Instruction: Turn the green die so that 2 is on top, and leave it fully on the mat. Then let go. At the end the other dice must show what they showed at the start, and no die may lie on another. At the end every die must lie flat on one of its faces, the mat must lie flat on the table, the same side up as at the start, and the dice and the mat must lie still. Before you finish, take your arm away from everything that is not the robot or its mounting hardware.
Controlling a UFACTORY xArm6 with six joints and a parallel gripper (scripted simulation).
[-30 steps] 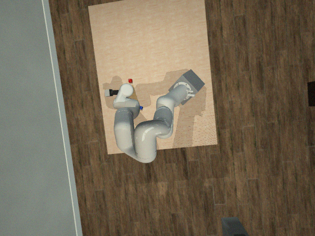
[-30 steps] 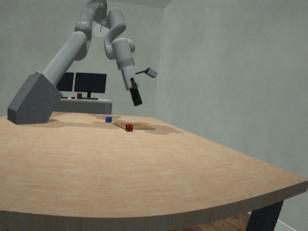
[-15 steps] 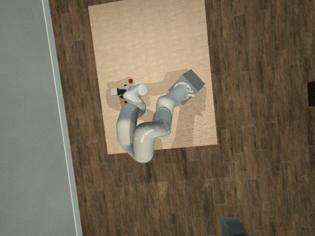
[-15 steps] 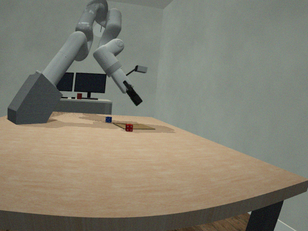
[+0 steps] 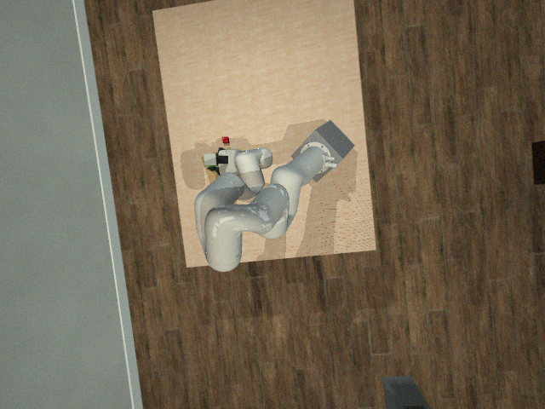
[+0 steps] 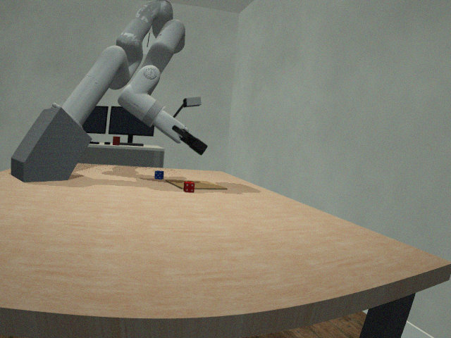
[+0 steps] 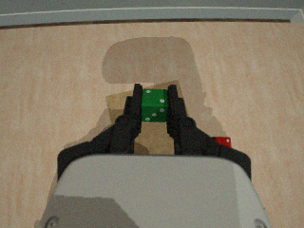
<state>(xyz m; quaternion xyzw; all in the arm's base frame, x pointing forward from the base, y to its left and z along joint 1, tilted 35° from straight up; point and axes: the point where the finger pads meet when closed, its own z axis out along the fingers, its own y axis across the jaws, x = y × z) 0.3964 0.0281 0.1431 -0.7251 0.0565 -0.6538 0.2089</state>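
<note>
Right now the green die is 1 cm ahead of my hand and 1 cm below it. From my hand the other things lie so: tan mat (11 cm below); blue die (12 cm behind, 7 cm to the left, 10 cm below); red die (1 cm behind, 12 cm to the right, 10 cm below).
</note>
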